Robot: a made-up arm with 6 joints.
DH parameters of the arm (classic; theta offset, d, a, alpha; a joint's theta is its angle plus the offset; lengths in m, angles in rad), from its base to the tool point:
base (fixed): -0.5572 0 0.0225 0
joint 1: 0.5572 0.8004 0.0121 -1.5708
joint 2: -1.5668 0 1.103 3.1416
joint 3: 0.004 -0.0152 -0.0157 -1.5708
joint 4: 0 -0.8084 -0.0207 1.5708
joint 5: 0 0.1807 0.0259 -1.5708
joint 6: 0 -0.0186 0.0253 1.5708
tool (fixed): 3.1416 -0.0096 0 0
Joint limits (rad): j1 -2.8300..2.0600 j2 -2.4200..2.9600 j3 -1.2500..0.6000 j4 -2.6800..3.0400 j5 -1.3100..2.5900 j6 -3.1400..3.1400
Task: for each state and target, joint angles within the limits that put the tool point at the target. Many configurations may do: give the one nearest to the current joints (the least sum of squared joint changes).
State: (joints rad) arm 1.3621 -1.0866 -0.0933 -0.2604 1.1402 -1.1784
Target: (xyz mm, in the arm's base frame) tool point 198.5 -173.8 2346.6
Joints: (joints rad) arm 1.5284 -0.6004 0.3835 -0.1358 1.0760 -1.2068
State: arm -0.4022 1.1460 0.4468 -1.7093 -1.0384 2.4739
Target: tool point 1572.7 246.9 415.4
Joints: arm 0.1108 1.3016 0.5790 -1.7707 -1.0359 2.4725
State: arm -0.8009 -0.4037 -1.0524 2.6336 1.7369 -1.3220
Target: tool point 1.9 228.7 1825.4
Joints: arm -0.6846 -0.9100 -0.5887 2.5324 1.7638 -1.3145
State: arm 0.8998 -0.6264 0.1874 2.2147 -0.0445 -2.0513
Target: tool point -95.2 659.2 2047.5
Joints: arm 1.4877 -0.1630 -0.1207 2.3989 -0.0314 -2.0260
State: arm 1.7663 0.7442 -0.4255 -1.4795 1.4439 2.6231
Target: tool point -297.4 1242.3 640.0
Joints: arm 1.8167 0.9967 0.0943 -1.4803 1.4302 2.6140
